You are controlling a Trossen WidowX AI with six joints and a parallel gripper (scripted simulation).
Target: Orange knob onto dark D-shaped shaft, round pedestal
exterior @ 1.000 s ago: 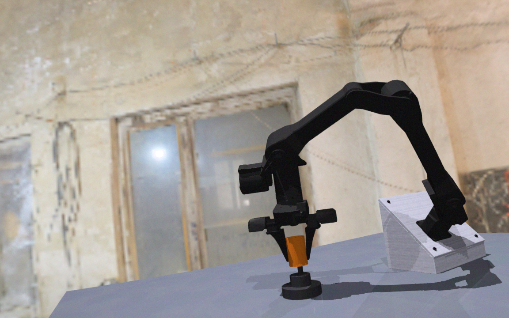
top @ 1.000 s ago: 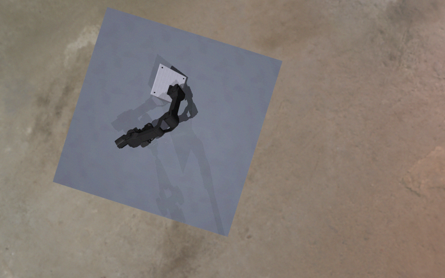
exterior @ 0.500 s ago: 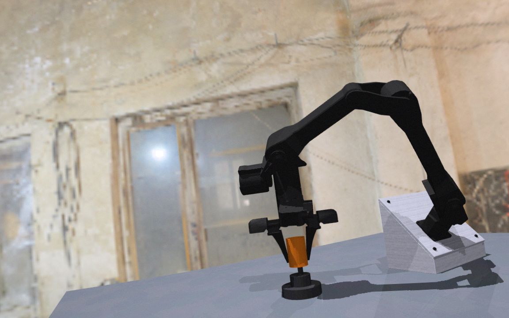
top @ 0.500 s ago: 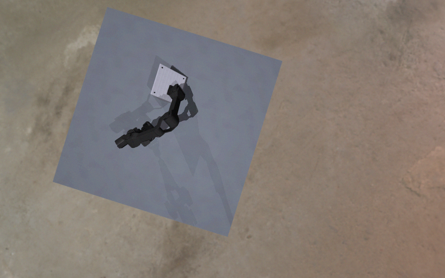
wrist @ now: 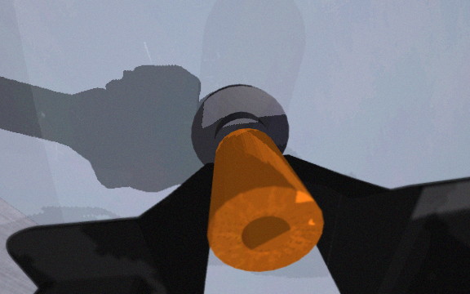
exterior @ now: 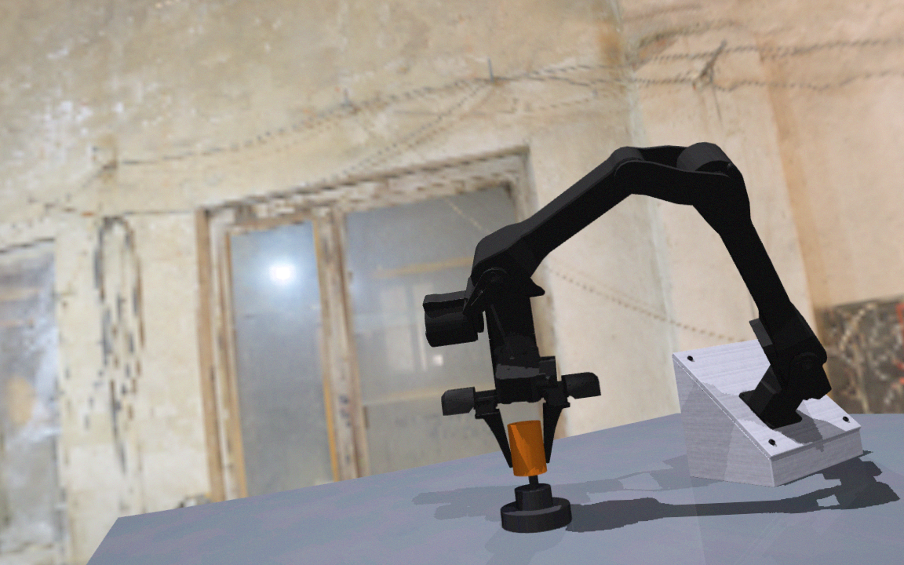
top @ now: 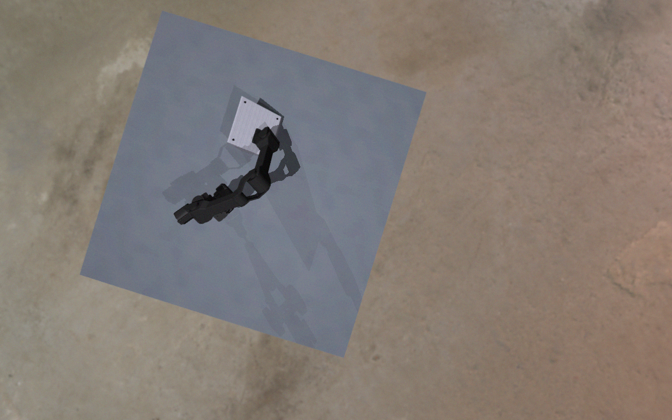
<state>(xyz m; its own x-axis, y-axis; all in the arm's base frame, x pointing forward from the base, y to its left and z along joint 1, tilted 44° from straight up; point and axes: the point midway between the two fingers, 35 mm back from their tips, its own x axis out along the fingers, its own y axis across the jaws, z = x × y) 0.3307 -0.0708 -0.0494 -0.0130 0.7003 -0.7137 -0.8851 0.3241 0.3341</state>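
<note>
Now: the orange knob 2 cm above my gripper tip. From my gripper tip the other things lie so: dark pedestal (4 cm below).
</note>
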